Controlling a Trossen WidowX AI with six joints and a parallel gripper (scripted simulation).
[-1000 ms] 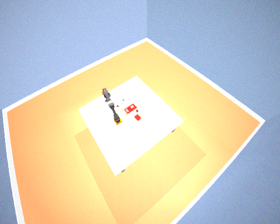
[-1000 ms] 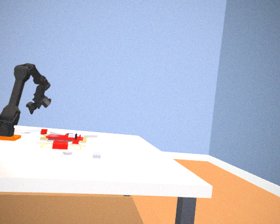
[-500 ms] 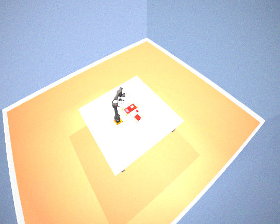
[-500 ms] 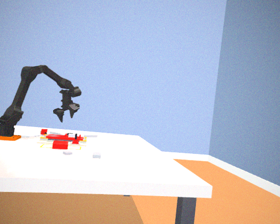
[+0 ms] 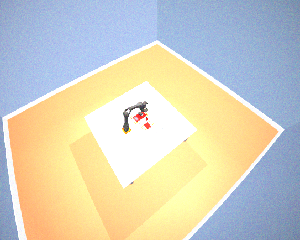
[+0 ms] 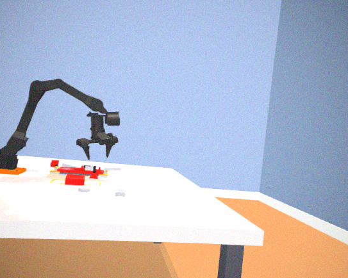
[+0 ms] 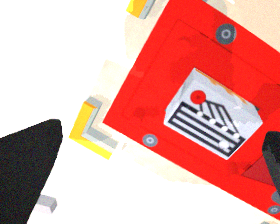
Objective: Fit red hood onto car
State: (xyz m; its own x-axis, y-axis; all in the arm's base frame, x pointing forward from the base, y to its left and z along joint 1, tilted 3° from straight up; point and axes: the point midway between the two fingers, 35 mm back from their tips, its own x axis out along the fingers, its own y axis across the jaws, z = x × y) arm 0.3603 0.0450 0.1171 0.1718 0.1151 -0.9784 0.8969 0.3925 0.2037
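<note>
Now: the red hood 8 cm behind my gripper tip, 21 cm to the right of it and 7 cm below it.
</note>
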